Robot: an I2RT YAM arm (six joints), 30 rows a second.
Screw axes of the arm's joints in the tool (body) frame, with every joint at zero. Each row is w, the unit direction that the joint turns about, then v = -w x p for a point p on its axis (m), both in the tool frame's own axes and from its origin. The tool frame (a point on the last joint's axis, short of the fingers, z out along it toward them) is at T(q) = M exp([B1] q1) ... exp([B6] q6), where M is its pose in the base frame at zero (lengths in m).
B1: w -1 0 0 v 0 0.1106 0
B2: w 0 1 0 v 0.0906 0 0.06
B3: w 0 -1 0 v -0.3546 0 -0.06
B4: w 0 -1 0 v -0.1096 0 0
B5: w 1 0 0 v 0 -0.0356 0
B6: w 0 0 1 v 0 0 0
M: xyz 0.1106 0 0.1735 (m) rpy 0 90 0 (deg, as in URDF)
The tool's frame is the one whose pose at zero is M.
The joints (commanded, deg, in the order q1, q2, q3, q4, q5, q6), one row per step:
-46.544 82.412 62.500 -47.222 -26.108 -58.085
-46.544 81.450 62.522 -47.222 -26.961 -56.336
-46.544 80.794 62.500 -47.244 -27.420 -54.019
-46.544 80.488 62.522 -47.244 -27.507 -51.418
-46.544 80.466 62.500 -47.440 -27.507 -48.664
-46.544 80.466 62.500 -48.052 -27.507 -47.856
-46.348 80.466 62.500 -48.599 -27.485 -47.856
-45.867 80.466 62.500 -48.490 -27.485 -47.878
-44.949 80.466 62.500 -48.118 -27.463 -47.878
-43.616 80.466 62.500 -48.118 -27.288 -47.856
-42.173 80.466 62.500 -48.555 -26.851 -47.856
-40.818 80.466 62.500 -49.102 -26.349 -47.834
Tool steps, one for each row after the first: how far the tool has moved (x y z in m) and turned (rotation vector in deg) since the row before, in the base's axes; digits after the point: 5 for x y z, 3 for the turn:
-0.00130 0.00206 0.00463 0.818 -1.158 -1.098
-0.00104 0.00146 0.00290 1.192 -0.609 -1.693
-0.00048 0.00057 0.00149 1.349 -0.156 -2.062
-0.00029 0.00031 -0.00017 1.767 0.269 -2.219
-0.00071 0.00075 -0.00046 0.918 0.464 -0.653
-0.00001 0.00134 -0.00041 0.383 0.392 0.187
0.00167 0.00154 0.00008 -0.091 -0.077 0.499
0.00333 0.00277 0.00027 -0.279 -0.247 0.909
0.00407 0.00469 -0.00005 -0.102 0.113 1.244
0.00367 0.00556 -0.00044 0.004 0.593 1.267
0.00310 0.00539 -0.00053 0.029 0.718 1.139

